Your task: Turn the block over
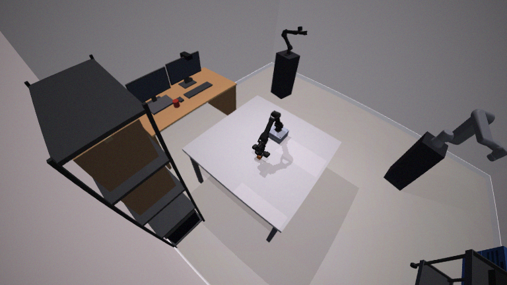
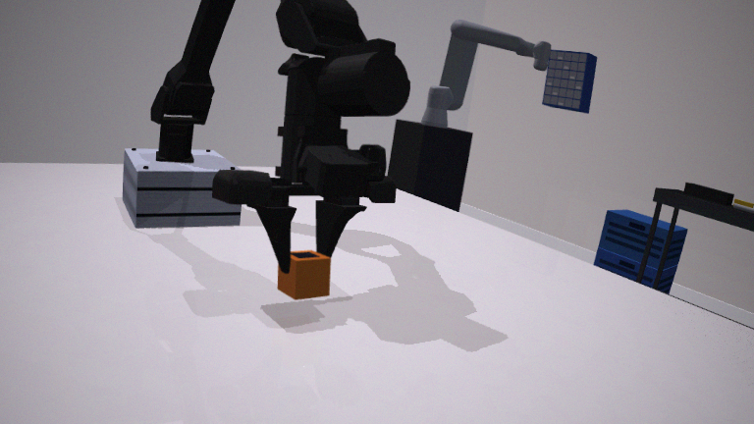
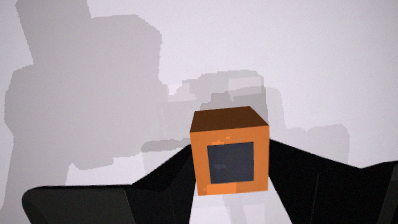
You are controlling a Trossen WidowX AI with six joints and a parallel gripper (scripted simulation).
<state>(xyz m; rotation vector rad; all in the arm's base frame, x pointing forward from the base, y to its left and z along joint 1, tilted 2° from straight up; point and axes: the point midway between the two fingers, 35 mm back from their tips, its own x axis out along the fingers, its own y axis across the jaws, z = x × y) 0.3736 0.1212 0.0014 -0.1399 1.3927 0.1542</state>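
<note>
My gripper tip is 1 cm below the block.
</note>
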